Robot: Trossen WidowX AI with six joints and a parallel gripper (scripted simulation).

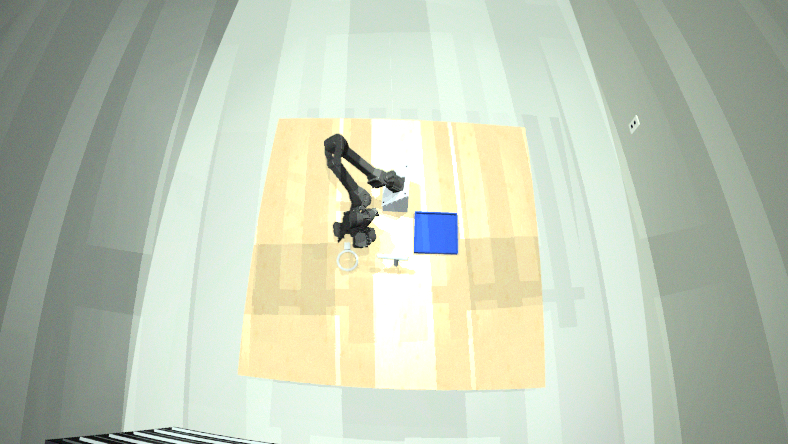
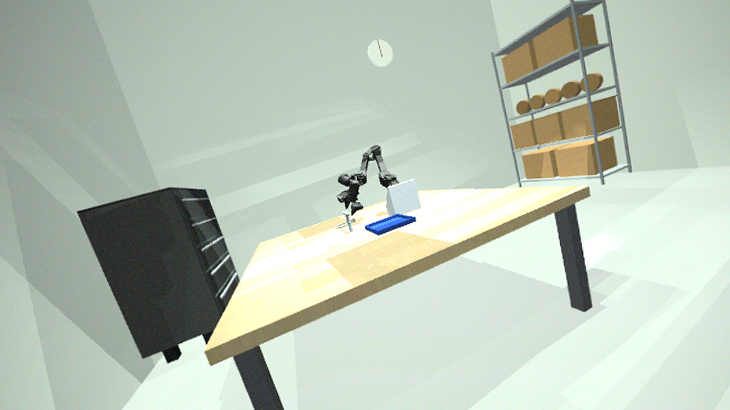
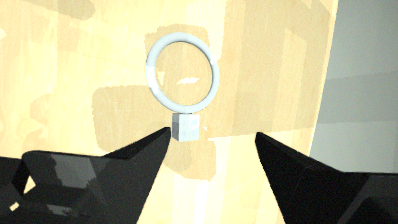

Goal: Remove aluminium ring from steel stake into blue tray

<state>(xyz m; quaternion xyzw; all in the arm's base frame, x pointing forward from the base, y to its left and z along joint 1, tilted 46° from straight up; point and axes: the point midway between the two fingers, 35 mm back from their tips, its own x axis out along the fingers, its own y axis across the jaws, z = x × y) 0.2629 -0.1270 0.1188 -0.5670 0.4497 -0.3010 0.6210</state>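
Now: gripper tip 50 mm short of the aluminium ring, 10 mm to the right of it and 60 mm above it. From my gripper tip the other things lie so: blue tray (120 mm behind, 370 mm to the left, 60 mm below).
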